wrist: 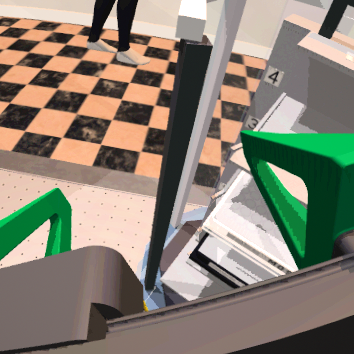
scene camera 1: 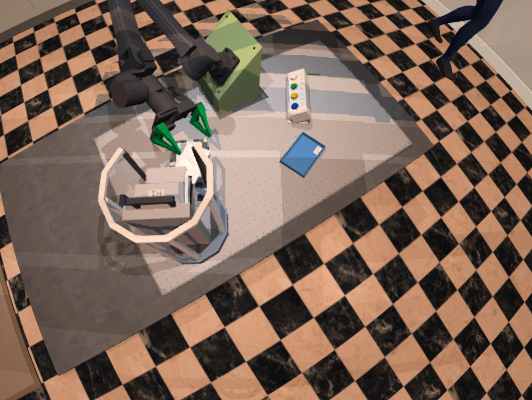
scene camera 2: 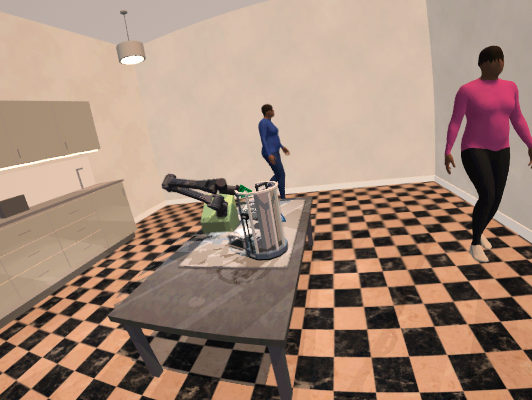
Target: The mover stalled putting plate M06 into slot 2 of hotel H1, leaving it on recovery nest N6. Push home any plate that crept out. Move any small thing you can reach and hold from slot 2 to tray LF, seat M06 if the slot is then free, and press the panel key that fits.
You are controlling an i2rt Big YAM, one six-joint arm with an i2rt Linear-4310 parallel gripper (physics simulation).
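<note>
My gripper is open and empty, above the front of hotel H1. In the wrist view its fingers stand on either side of a dark post. A white plate with a label starting "M0" lies low at the hotel front, partly behind the right finger; its last digit is hidden. Another pale plate shows near label 3; how far it sticks out is unclear. Slot 2, any small thing in it and nest N6 cannot be made out. Blue tray and the key panel stand apart from the hotel.
A cream ring on upright posts surrounds the hotel; a dark post rises close between the fingers. A green block stands behind, near the arm. The panel has white, green, yellow and blue keys. Two people stand beyond the table.
</note>
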